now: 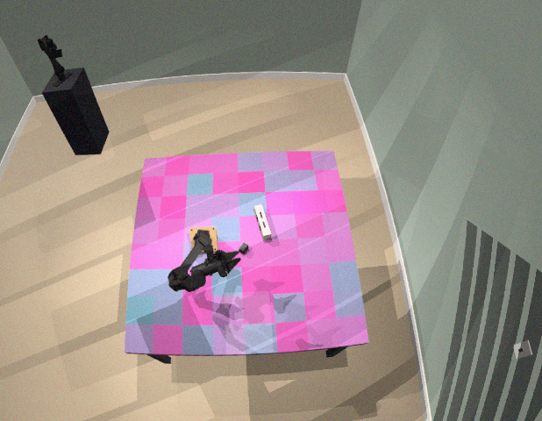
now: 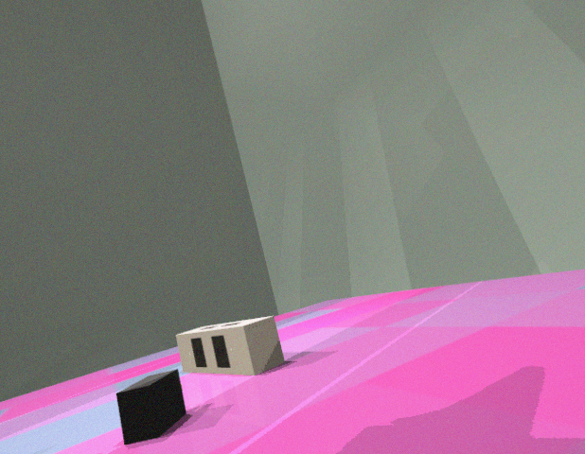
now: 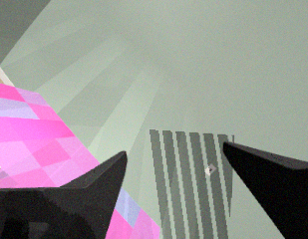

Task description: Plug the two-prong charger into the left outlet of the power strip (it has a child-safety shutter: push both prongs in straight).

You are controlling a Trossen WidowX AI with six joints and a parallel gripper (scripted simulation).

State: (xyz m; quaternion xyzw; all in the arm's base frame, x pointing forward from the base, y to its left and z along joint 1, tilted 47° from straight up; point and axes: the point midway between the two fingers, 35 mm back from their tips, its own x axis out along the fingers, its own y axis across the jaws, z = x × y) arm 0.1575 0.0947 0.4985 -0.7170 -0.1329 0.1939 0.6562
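Now: the two-prong charger 460 mm below my gripper tip and 260 mm to the left of it.
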